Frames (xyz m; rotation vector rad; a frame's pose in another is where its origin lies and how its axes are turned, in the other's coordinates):
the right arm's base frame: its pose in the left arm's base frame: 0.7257 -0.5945 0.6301 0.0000 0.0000 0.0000
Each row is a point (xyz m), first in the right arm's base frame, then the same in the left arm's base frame.
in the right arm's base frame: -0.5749 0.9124 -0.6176
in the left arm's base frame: 0.1508 0.3179 0.0125
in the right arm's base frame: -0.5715 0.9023 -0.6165
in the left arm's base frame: 0.1542 0.3078 0.0136
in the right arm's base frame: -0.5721 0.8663 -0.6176
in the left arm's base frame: 0.1536 0.2718 0.0125
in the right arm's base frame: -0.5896 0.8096 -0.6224
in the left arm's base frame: 0.1361 0.2151 0.0077
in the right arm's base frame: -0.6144 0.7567 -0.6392
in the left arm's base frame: 0.1113 0.1622 -0.0091
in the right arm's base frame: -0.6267 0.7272 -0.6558
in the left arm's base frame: 0.0990 0.1327 -0.0257
